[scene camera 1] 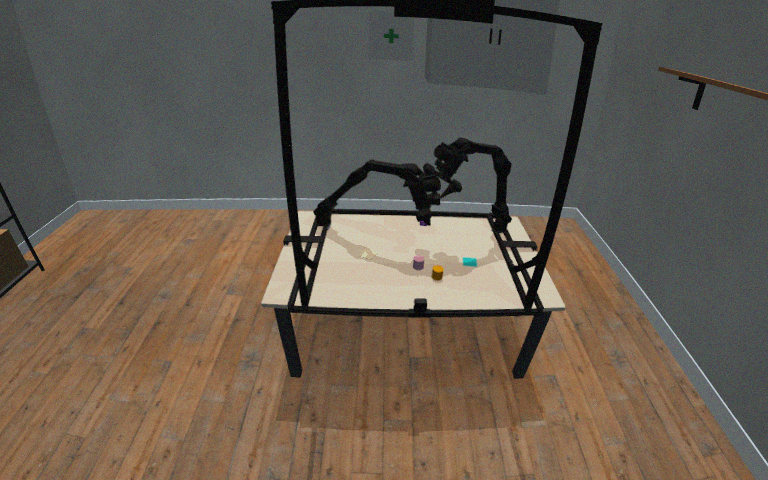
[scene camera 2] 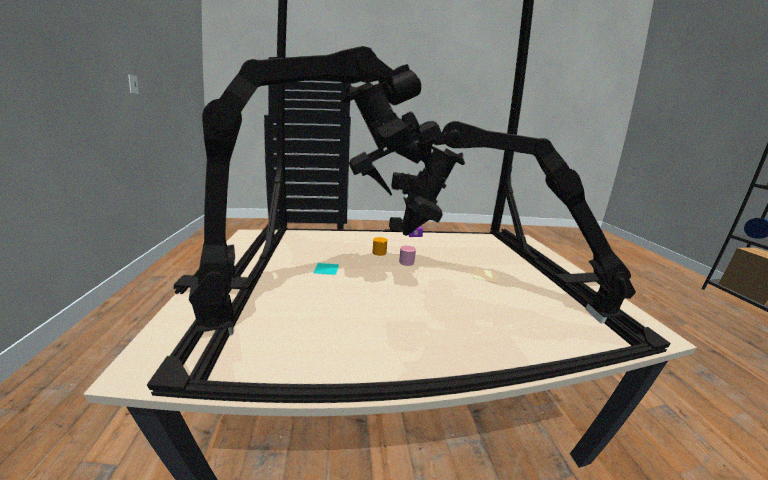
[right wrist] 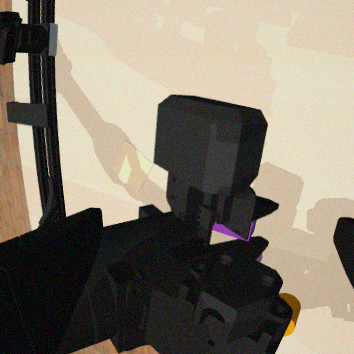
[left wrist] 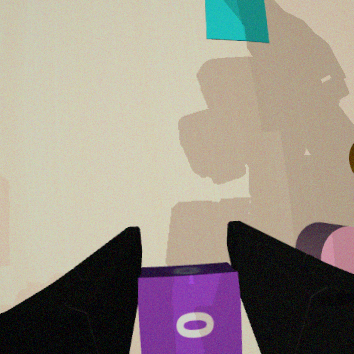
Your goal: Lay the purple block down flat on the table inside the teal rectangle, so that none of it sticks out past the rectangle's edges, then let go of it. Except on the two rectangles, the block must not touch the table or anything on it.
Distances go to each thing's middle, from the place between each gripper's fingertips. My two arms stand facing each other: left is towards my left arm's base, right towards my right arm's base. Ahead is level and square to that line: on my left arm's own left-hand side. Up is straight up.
Now: the purple block (left wrist: 196,301) 3 cm to the left of my left hand and 1 cm above it. Also, from my left hand: teal rectangle (left wrist: 230,27) (19 cm to the right, 14 cm below, 8 cm behind).
My right gripper is now 120 mm above the purple block, 50 mm past it and 30 mm to the right of it. Round my right hand: teal rectangle: 270 mm below, 180 mm to the right, 140 mm behind.
